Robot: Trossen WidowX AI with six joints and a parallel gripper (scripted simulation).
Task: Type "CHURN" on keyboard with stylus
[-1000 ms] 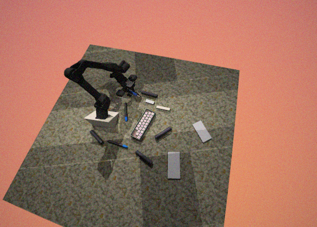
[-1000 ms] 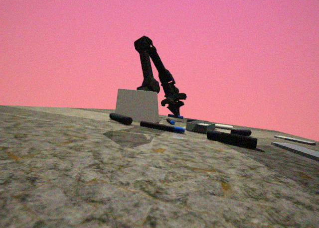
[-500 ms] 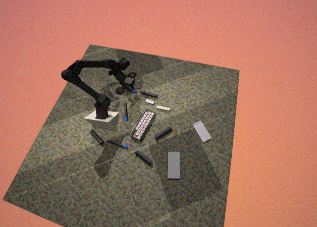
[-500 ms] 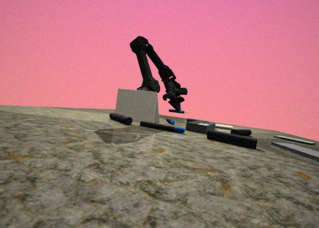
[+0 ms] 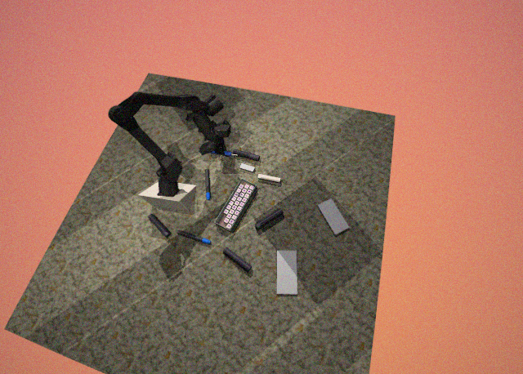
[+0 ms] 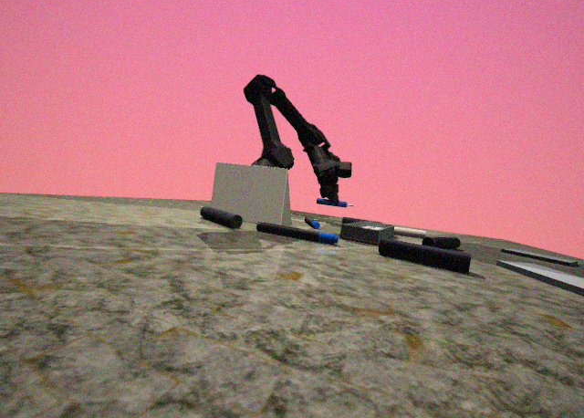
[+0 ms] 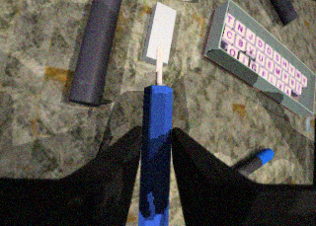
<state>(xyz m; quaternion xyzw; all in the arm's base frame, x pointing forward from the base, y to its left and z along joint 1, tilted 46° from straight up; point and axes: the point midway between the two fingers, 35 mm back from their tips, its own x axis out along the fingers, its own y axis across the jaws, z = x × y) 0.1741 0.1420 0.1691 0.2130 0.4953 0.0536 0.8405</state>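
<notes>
Now: the grey block 10 cm ahead of my gripper tip, 3 cm to the right of it and 6 cm below it. Also, from my gripper tip: white cylinder 19 cm ahead, 8 cm to the right, 5 cm below; blue stylus 1 cm ahead.
</notes>
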